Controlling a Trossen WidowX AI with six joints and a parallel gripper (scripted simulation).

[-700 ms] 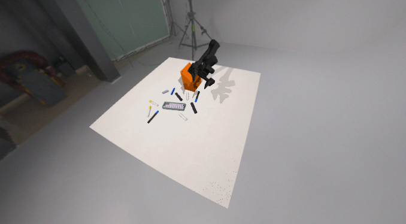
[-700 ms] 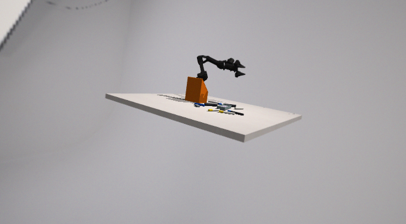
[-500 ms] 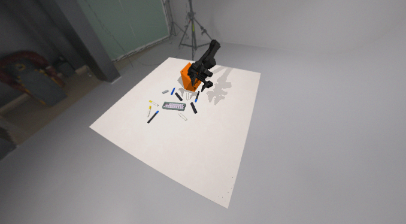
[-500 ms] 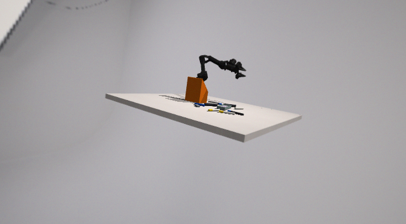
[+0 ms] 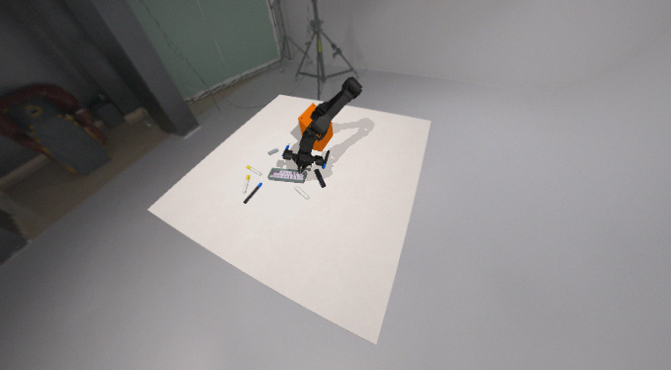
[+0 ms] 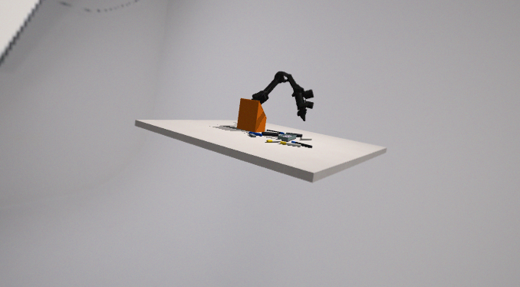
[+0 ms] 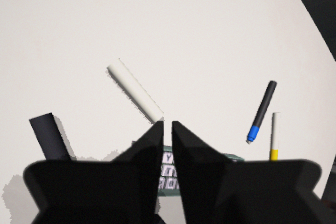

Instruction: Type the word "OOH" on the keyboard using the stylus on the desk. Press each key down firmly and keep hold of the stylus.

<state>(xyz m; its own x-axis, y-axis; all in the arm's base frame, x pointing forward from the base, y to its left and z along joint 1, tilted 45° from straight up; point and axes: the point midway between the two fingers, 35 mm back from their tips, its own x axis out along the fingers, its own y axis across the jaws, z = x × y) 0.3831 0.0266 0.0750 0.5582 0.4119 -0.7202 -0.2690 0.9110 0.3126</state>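
My gripper tip is now 28 cm past the stylus, 24 cm to the left of it and 12 cm above it. Also, from my gripper tip: grey block (31 cm to the right, 22 cm behind, 12 cm below).
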